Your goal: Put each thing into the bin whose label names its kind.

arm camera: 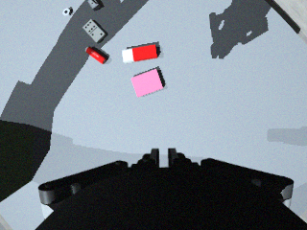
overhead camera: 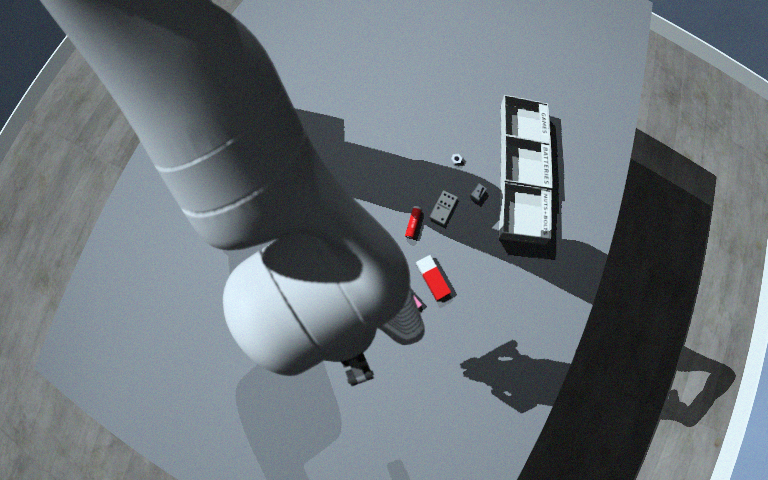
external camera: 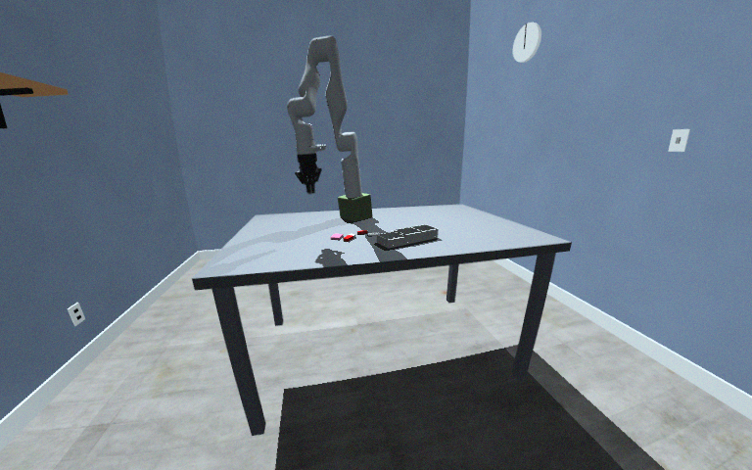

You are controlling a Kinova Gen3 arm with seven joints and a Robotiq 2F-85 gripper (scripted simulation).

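Now: hand 60 mm short of the bin row, 400 mm to the right of it and 190 mm above it. Round my hand: red battery 40 mm behind, 210 mm to the left, 200 mm below; then red-and-white eraser 30 mm ahead, 160 mm to the left, 200 mm below; then pink block 10 mm ahead, 100 mm to the left, 200 mm below.
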